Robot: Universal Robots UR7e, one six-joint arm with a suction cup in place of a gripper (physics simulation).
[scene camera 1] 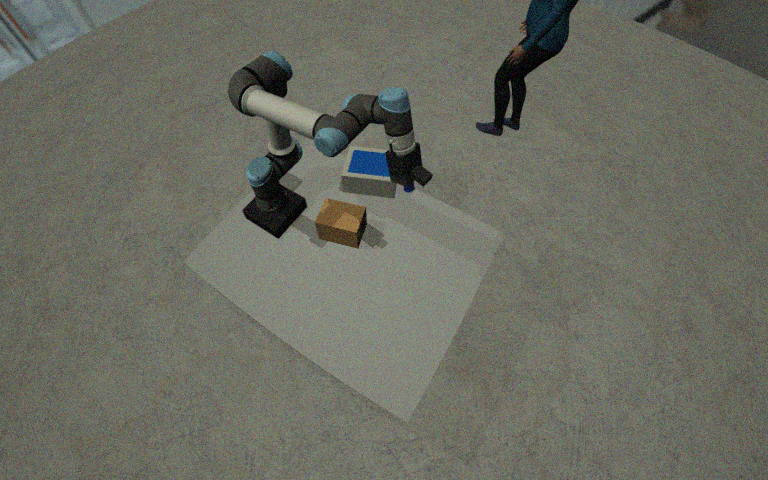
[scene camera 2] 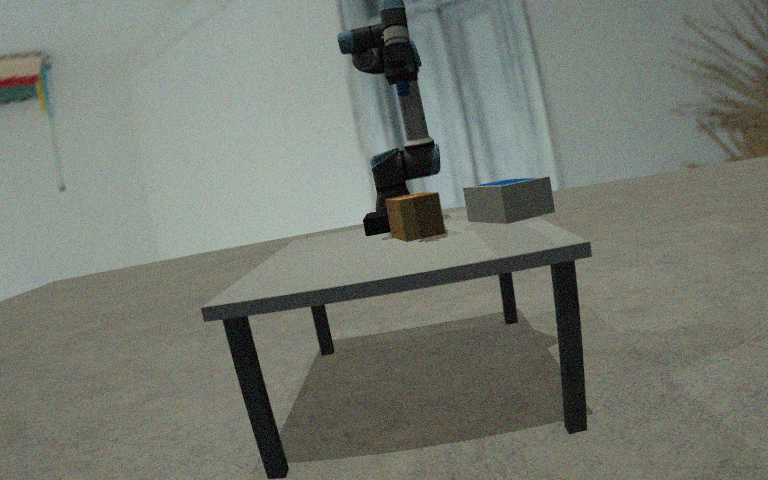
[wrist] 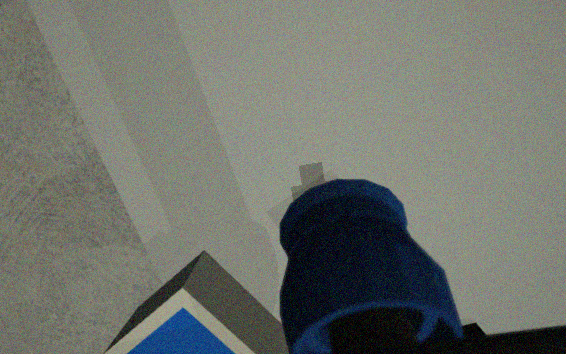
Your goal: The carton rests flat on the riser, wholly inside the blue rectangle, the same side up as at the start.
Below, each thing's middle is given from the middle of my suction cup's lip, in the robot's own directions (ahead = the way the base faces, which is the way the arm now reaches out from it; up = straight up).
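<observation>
There is the brown carton [scene camera 2: 415, 216], and counting from my suction cup I find it 10 mm to the right, 270 mm behind and 380 mm below.
</observation>
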